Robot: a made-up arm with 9 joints. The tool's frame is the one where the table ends. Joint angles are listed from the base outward.
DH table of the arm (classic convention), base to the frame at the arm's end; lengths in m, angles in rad. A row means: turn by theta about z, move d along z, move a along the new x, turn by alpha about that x. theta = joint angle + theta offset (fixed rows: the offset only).
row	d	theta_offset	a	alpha
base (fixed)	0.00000	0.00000	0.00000	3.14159
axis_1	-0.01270	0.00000	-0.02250	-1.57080
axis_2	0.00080	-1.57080	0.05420	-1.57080
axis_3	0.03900	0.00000	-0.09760	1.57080
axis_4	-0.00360	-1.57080	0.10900	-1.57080
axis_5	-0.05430	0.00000	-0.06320	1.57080
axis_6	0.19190	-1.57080	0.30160	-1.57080
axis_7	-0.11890	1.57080	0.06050	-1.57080
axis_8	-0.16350	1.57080	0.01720	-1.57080
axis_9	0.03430	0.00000	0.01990	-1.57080
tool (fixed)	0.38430	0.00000	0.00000	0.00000
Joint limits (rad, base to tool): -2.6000..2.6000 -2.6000..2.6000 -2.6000..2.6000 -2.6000..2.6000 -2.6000..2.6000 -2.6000..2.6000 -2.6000..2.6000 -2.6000..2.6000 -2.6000..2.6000
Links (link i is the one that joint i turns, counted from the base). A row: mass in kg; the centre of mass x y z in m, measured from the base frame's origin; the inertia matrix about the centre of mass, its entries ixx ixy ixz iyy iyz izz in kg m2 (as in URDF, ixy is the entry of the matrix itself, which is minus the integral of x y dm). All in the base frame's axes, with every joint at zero. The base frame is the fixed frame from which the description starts. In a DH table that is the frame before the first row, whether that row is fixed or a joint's. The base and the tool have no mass.
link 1: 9.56; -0.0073 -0.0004 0.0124; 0.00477 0 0 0.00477 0 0.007
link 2: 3.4; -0.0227 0.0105 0.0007; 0.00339 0 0 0.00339 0.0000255 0.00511
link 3: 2.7; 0.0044 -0.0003 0.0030; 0.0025 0 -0.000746 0.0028 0 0.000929
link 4: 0.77; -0.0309 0.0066 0.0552; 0.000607 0.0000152 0 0.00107 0 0.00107
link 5: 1; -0.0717 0.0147 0.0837; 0.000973 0 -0.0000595 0.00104 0 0.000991
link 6: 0.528; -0.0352 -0.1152 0.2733; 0.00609 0 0 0.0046 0.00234 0.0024
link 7: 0.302; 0.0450 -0.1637 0.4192; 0.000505 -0.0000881 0 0.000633 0 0.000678
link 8: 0.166; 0.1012 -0.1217 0.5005; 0.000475 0 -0.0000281 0.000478 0 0.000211
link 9: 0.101; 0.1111 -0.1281 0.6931; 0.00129 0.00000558 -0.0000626 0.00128 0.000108 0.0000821
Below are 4 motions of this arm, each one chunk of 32 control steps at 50 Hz.
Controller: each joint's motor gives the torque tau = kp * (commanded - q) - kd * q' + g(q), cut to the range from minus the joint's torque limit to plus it. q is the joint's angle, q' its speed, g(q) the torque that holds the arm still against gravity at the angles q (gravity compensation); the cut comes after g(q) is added. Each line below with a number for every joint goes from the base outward.
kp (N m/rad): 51 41 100 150 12 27 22 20 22
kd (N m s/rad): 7.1 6.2 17 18 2 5.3 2.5 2 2.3
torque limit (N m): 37 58 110 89 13 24 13 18 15
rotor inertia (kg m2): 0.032 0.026 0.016 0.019 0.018 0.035 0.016 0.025 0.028
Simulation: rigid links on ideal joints. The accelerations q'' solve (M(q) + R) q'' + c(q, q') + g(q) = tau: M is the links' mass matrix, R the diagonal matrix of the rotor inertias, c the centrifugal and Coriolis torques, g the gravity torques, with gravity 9.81 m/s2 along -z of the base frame. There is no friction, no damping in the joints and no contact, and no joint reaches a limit. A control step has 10 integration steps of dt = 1/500 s. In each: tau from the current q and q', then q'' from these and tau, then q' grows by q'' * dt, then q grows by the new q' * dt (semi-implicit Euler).
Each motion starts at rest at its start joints. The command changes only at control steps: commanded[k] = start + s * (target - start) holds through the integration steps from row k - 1 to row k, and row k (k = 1, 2, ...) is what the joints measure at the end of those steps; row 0 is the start. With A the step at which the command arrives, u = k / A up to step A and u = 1 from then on. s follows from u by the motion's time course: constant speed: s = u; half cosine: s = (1 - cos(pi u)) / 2; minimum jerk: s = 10 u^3 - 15 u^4 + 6 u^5; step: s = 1 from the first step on.
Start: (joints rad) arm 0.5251 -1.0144 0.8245 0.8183 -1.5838 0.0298 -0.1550 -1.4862 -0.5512
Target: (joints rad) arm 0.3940 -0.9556 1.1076 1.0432 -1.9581 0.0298 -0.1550 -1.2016 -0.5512
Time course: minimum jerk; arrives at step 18
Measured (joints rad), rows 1 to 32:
1: 0.5251 -1.0144 0.8246 0.8183 -1.5838 0.0298 -0.1550 -1.4862 -0.5512
2: 0.5248 -1.0145 0.8249 0.8187 -1.5841 0.0297 -0.1551 -1.4858 -0.5512
3: 0.5242 -1.0148 0.8260 0.8197 -1.5849 0.0296 -0.1553 -1.4845 -0.5511
4: 0.5228 -1.0153 0.8283 0.8218 -1.5868 0.0294 -0.1556 -1.4816 -0.5510
5: 0.5204 -1.0159 0.8321 0.8254 -1.5902 0.0290 -0.1562 -1.4765 -0.5509
6: 0.5169 -1.0165 0.8380 0.8308 -1.5959 0.0286 -0.1569 -1.4686 -0.5507
7: 0.5121 -1.0168 0.8459 0.8384 -1.6041 0.0281 -0.1577 -1.4576 -0.5505
8: 0.5062 -1.0167 0.8561 0.8480 -1.6151 0.0276 -0.1586 -1.4434 -0.5502
9: 0.4992 -1.0160 0.8685 0.8598 -1.6292 0.0271 -0.1594 -1.4264 -0.5500
10: 0.4912 -1.0145 0.8827 0.8733 -1.6462 0.0266 -0.1601 -1.4068 -0.5498
11: 0.4826 -1.0121 0.8984 0.8883 -1.6659 0.0263 -0.1606 -1.3853 -0.5496
12: 0.4738 -1.0088 0.9151 0.9042 -1.6877 0.0261 -0.1607 -1.3628 -0.5496
13: 0.4649 -1.0047 0.9324 0.9205 -1.7111 0.0260 -0.1606 -1.3401 -0.5496
14: 0.4564 -0.9998 0.9495 0.9366 -1.7354 0.0261 -0.1602 -1.3181 -0.5498
15: 0.4485 -0.9943 0.9660 0.9520 -1.7597 0.0263 -0.1594 -1.2977 -0.5500
16: 0.4415 -0.9886 0.9813 0.9660 -1.7834 0.0266 -0.1584 -1.2795 -0.5503
17: 0.4354 -0.9828 0.9952 0.9785 -1.8057 0.0269 -0.1572 -1.2641 -0.5506
18: 0.4303 -0.9772 1.0076 0.9892 -1.8262 0.0272 -0.1559 -1.2514 -0.5510
19: 0.4260 -0.9721 1.0186 0.9984 -1.8447 0.0274 -0.1547 -1.2412 -0.5513
20: 0.4223 -0.9677 1.0284 1.0061 -1.8611 0.0277 -0.1537 -1.2332 -0.5516
21: 0.4191 -0.9639 1.0371 1.0126 -1.8754 0.0279 -0.1528 -1.2268 -0.5519
22: 0.4163 -0.9609 1.0449 1.0180 -1.8877 0.0281 -0.1522 -1.2217 -0.5521
23: 0.4138 -0.9584 1.0518 1.0225 -1.8984 0.0283 -0.1518 -1.2177 -0.5522
24: 0.4116 -0.9565 1.0579 1.0263 -1.9075 0.0285 -0.1516 -1.2145 -0.5522
25: 0.4096 -0.9550 1.0634 1.0293 -1.9152 0.0287 -0.1515 -1.2119 -0.5522
26: 0.4079 -0.9539 1.0683 1.0318 -1.9217 0.0289 -0.1515 -1.2099 -0.5522
27: 0.4063 -0.9532 1.0726 1.0339 -1.9272 0.0290 -0.1517 -1.2083 -0.5521
28: 0.4048 -0.9527 1.0765 1.0356 -1.9318 0.0292 -0.1519 -1.2070 -0.5521
29: 0.4035 -0.9525 1.0800 1.0369 -1.9357 0.0293 -0.1521 -1.2059 -0.5520
30: 0.4024 -0.9524 1.0830 1.0381 -1.9389 0.0294 -0.1524 -1.2051 -0.5519
31: 0.4014 -0.9524 1.0858 1.0390 -1.9416 0.0295 -0.1526 -1.2044 -0.5518
32: 0.4004 -0.9525 1.0882 1.0397 -1.9439 0.0296 -0.1529 -1.2039 -0.5517

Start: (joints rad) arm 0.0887 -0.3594 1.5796 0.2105 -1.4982 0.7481 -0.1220 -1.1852 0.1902
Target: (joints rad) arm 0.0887 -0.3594 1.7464 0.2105 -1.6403 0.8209 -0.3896 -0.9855 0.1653
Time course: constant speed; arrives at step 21
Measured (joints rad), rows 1 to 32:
1: 0.0887 -0.3596 1.5802 0.2106 -1.4988 0.7479 -0.1233 -1.1842 0.1900
2: 0.0888 -0.3599 1.5816 0.2108 -1.5003 0.7477 -0.1263 -1.1816 0.1895
3: 0.0889 -0.3601 1.5836 0.2109 -1.5024 0.7477 -0.1310 -1.1776 0.1888
4: 0.0890 -0.3604 1.5863 0.2110 -1.5051 0.7481 -0.1371 -1.1725 0.1881
5: 0.0891 -0.3606 1.5896 0.2111 -1.5084 0.7488 -0.1444 -1.1665 0.1872
6: 0.0891 -0.3607 1.5934 0.2111 -1.5121 0.7498 -0.1526 -1.1597 0.1864
7: 0.0891 -0.3608 1.5977 0.2111 -1.5161 0.7511 -0.1617 -1.1524 0.1855
8: 0.0891 -0.3608 1.6025 0.2111 -1.5205 0.7527 -0.1715 -1.1446 0.1845
9: 0.0890 -0.3608 1.6077 0.2111 -1.5251 0.7546 -0.1818 -1.1365 0.1836
10: 0.0890 -0.3608 1.6132 0.2111 -1.5300 0.7568 -0.1926 -1.1281 0.1826
11: 0.0889 -0.3607 1.6190 0.2110 -1.5351 0.7591 -0.2037 -1.1195 0.1816
12: 0.0888 -0.3607 1.6251 0.2110 -1.5403 0.7616 -0.2152 -1.1107 0.1805
13: 0.0888 -0.3606 1.6314 0.2110 -1.5457 0.7643 -0.2268 -1.1017 0.1795
14: 0.0888 -0.3605 1.6379 0.2109 -1.5512 0.7671 -0.2387 -1.0927 0.1784
15: 0.0887 -0.3604 1.6446 0.2109 -1.5568 0.7700 -0.2508 -1.0835 0.1773
16: 0.0887 -0.3603 1.6514 0.2108 -1.5626 0.7730 -0.2630 -1.0743 0.1762
17: 0.0887 -0.3603 1.6584 0.2108 -1.5684 0.7761 -0.2752 -1.0650 0.1751
18: 0.0887 -0.3602 1.6655 0.2108 -1.5743 0.7793 -0.2876 -1.0556 0.1740
19: 0.0887 -0.3601 1.6727 0.2107 -1.5803 0.7825 -0.3000 -1.0463 0.1729
20: 0.0887 -0.3601 1.6801 0.2107 -1.5863 0.7858 -0.3125 -1.0369 0.1717
21: 0.0887 -0.3600 1.6874 0.2107 -1.5924 0.7891 -0.3251 -1.0275 0.1706
22: 0.0887 -0.3598 1.6943 0.2105 -1.5979 0.7927 -0.3364 -1.0191 0.1697
23: 0.0886 -0.3595 1.7004 0.2104 -1.6027 0.7962 -0.3459 -1.0122 0.1690
24: 0.0885 -0.3591 1.7059 0.2102 -1.6068 0.7996 -0.3537 -1.0067 0.1685
25: 0.0884 -0.3588 1.7108 0.2101 -1.6104 0.8026 -0.3603 -1.0024 0.1680
26: 0.0883 -0.3585 1.7151 0.2100 -1.6135 0.8053 -0.3656 -0.9989 0.1677
27: 0.0882 -0.3584 1.7189 0.2099 -1.6162 0.8078 -0.3700 -0.9962 0.1674
28: 0.0882 -0.3582 1.7223 0.2099 -1.6187 0.8099 -0.3736 -0.9940 0.1671
29: 0.0882 -0.3581 1.7253 0.2099 -1.6208 0.8117 -0.3766 -0.9923 0.1669
30: 0.0882 -0.3581 1.7279 0.2099 -1.6227 0.8133 -0.3790 -0.9909 0.1667
31: 0.0883 -0.3581 1.7302 0.2099 -1.6244 0.8146 -0.3810 -0.9898 0.1665
32: 0.0883 -0.3581 1.7322 0.2099 -1.6260 0.8157 -0.3826 -0.9889 0.1664

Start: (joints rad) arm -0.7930 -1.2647 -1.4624 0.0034 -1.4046 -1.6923 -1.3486 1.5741 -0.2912
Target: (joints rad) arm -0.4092 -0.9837 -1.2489 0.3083 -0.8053 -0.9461 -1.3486 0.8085 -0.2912
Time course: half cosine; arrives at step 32
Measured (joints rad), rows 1 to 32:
1: -0.7930 -1.2647 -1.4624 0.0035 -1.4046 -1.6923 -1.3486 1.5739 -0.2912
2: -0.7929 -1.2646 -1.4623 0.0039 -1.4046 -1.6921 -1.3485 1.5730 -0.2912
3: -0.7926 -1.2644 -1.4621 0.0047 -1.4044 -1.6915 -1.3484 1.5708 -0.2912
4: -0.7921 -1.2640 -1.4618 0.0060 -1.4041 -1.6903 -1.3482 1.5668 -0.2911
5: -0.7910 -1.2632 -1.4611 0.0081 -1.4034 -1.6881 -1.3479 1.5607 -0.2911
6: -0.7892 -1.2621 -1.4601 0.0110 -1.4022 -1.6848 -1.3476 1.5523 -0.2910
7: -0.7866 -1.2604 -1.4586 0.0148 -1.4004 -1.6801 -1.3472 1.5414 -0.2909
8: -0.7830 -1.2582 -1.4567 0.0194 -1.3977 -1.6737 -1.3467 1.5279 -0.2908
9: -0.7784 -1.2554 -1.4542 0.0250 -1.3941 -1.6655 -1.3461 1.5117 -0.2907
10: -0.7725 -1.2519 -1.4512 0.0316 -1.3894 -1.6555 -1.3455 1.4929 -0.2906
11: -0.7655 -1.2476 -1.4476 0.0392 -1.3834 -1.6434 -1.3449 1.4716 -0.2905
12: -0.7572 -1.2426 -1.4433 0.0476 -1.3761 -1.6292 -1.3443 1.4479 -0.2904
13: -0.7476 -1.2368 -1.4385 0.0569 -1.3674 -1.6129 -1.3436 1.4219 -0.2903
14: -0.7368 -1.2301 -1.4330 0.0671 -1.3573 -1.5946 -1.3429 1.3940 -0.2902
15: -0.7248 -1.2227 -1.4270 0.0780 -1.3457 -1.5742 -1.3423 1.3642 -0.2901
16: -0.7118 -1.2146 -1.4204 0.0896 -1.3327 -1.5519 -1.3416 1.3329 -0.2899
17: -0.6977 -1.2058 -1.4133 0.1017 -1.3182 -1.5279 -1.3410 1.3003 -0.2898
18: -0.6827 -1.1963 -1.4058 0.1144 -1.3023 -1.5022 -1.3404 1.2668 -0.2897
19: -0.6670 -1.1862 -1.3979 0.1274 -1.2850 -1.4750 -1.3398 1.2325 -0.2895
20: -0.6507 -1.1755 -1.3896 0.1406 -1.2664 -1.4467 -1.3392 1.1979 -0.2894
21: -0.6339 -1.1645 -1.3811 0.1540 -1.2465 -1.4173 -1.3387 1.1633 -0.2893
22: -0.6168 -1.1530 -1.3724 0.1674 -1.2253 -1.3872 -1.3383 1.1290 -0.2891
23: -0.5995 -1.1412 -1.3636 0.1807 -1.2030 -1.3566 -1.3379 1.0953 -0.2890
24: -0.5823 -1.1292 -1.3547 0.1938 -1.1795 -1.3258 -1.3376 1.0625 -0.2888
25: -0.5653 -1.1171 -1.3459 0.2065 -1.1550 -1.2952 -1.3374 1.0310 -0.2887
26: -0.5487 -1.1050 -1.3372 0.2186 -1.1295 -1.2649 -1.3373 1.0010 -0.2885
27: -0.5325 -1.0928 -1.3287 0.2302 -1.1032 -1.2353 -1.3374 0.9729 -0.2884
28: -0.5170 -1.0809 -1.3204 0.2410 -1.0761 -1.2067 -1.3376 0.9469 -0.2883
29: -0.5023 -1.0692 -1.3125 0.2510 -1.0485 -1.1793 -1.3381 0.9232 -0.2882
30: -0.4884 -1.0578 -1.3050 0.2600 -1.0205 -1.1535 -1.3387 0.9022 -0.2881
31: -0.4756 -1.0470 -1.2979 0.2681 -0.9924 -1.1293 -1.3395 0.8839 -0.2881
32: -0.4639 -1.0367 -1.2913 0.2750 -0.9645 -1.1072 -1.3404 0.8687 -0.2880

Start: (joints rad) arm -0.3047 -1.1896 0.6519 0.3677 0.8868 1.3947 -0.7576 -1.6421 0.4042
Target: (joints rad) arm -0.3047 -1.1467 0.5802 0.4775 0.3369 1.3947 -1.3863 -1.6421 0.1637
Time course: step
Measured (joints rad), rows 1 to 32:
1: -0.3035 -1.2027 0.6439 0.3808 0.8784 1.3906 -0.8240 -1.6421 0.3745
2: -0.3015 -1.2117 0.6359 0.3933 0.8596 1.3892 -0.9097 -1.6420 0.3344
3: -0.3001 -1.2146 0.6290 0.4049 0.8313 1.3889 -0.9851 -1.6419 0.2998
4: -0.2992 -1.2129 0.6230 0.4154 0.7962 1.3895 -1.0496 -1.6418 0.2719
5: -0.2986 -1.2079 0.6179 0.4249 0.7566 1.3907 -1.1048 -1.6418 0.2498
6: -0.2984 -1.2006 0.6136 0.4334 0.7144 1.3922 -1.1519 -1.6418 0.2323
7: -0.2985 -1.1921 0.6099 0.4410 0.6713 1.3938 -1.1921 -1.6418 0.2187
8: -0.2987 -1.1831 0.6067 0.4476 0.6287 1.3956 -1.2263 -1.6418 0.2079
9: -0.2992 -1.1741 0.6040 0.4533 0.5876 1.3974 -1.2553 -1.6419 0.1995
10: -0.2998 -1.1656 0.6017 0.4582 0.5488 1.3990 -1.2798 -1.6419 0.1929
11: -0.3006 -1.1578 0.5996 0.4623 0.5130 1.4005 -1.3004 -1.6420 0.1877
12: -0.3014 -1.1510 0.5979 0.4657 0.4803 1.4017 -1.3176 -1.6421 0.1836
13: -0.3023 -1.1453 0.5963 0.4685 0.4511 1.4026 -1.3320 -1.6421 0.1803
14: -0.3033 -1.1406 0.5948 0.4707 0.4254 1.4032 -1.3439 -1.6422 0.1777
15: -0.3042 -1.1370 0.5935 0.4724 0.4031 1.4035 -1.3536 -1.6422 0.1756
16: -0.3050 -1.1344 0.5923 0.4737 0.3841 1.4036 -1.3615 -1.6423 0.1739
17: -0.3058 -1.1326 0.5912 0.4747 0.3682 1.4034 -1.3679 -1.6423 0.1725
18: -0.3066 -1.1316 0.5902 0.4755 0.3551 1.4029 -1.3729 -1.6423 0.1714
19: -0.3072 -1.1312 0.5892 0.4760 0.3446 1.4024 -1.3769 -1.6423 0.1704
20: -0.3077 -1.1313 0.5883 0.4763 0.3363 1.4017 -1.3800 -1.6423 0.1695
21: -0.3081 -1.1318 0.5875 0.4766 0.3299 1.4010 -1.3824 -1.6423 0.1688
22: -0.3084 -1.1326 0.5868 0.4767 0.3253 1.4002 -1.3842 -1.6423 0.1681
23: -0.3085 -1.1335 0.5860 0.4768 0.3221 1.3994 -1.3854 -1.6423 0.1675
24: -0.3086 -1.1346 0.5854 0.4768 0.3201 1.3987 -1.3863 -1.6422 0.1670
25: -0.3086 -1.1358 0.5848 0.4769 0.3191 1.3980 -1.3869 -1.6422 0.1666
26: -0.3085 -1.1369 0.5843 0.4769 0.3188 1.3974 -1.3873 -1.6422 0.1662
27: -0.3084 -1.1381 0.5838 0.4769 0.3191 1.3968 -1.3875 -1.6422 0.1658
28: -0.3082 -1.1392 0.5834 0.4769 0.3199 1.3963 -1.3875 -1.6422 0.1655
29: -0.3079 -1.1402 0.5830 0.4769 0.3210 1.3959 -1.3875 -1.6421 0.1652
30: -0.3077 -1.1411 0.5827 0.4769 0.3223 1.3956 -1.3874 -1.6421 0.1649
31: -0.3074 -1.1420 0.5824 0.4769 0.3238 1.3953 -1.3872 -1.6421 0.1647
32: -0.3071 -1.1427 0.5821 0.4769 0.3253 1.3951 -1.3871 -1.6421 0.1645

